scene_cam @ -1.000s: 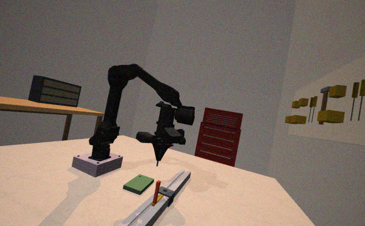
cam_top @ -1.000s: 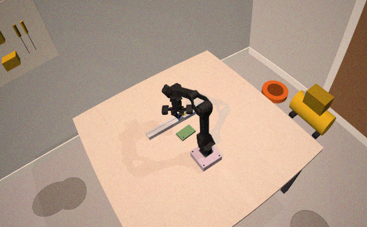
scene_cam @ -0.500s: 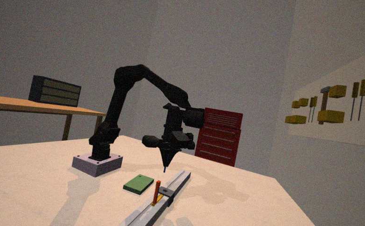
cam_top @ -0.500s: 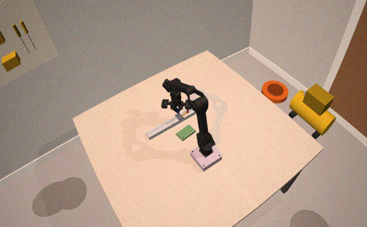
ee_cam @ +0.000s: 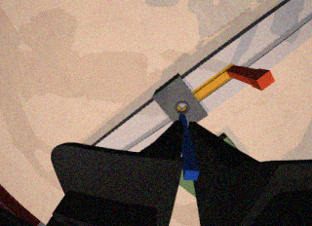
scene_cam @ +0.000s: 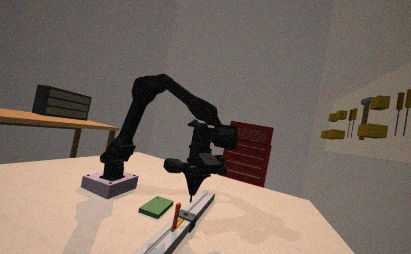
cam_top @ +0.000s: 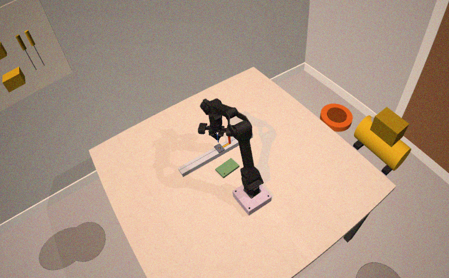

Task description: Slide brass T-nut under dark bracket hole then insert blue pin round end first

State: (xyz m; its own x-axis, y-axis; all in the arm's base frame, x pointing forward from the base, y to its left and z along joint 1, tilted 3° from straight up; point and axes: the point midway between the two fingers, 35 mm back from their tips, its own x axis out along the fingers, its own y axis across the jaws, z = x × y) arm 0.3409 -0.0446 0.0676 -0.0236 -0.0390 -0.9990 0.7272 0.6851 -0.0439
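My gripper tip is 70 mm above the aluminum rail and 10 mm to the right of it. Round my gripper tip: blue pin: right at my gripper tip; then green tray: 140 mm behind, 90 mm below, 60 mm to the left.
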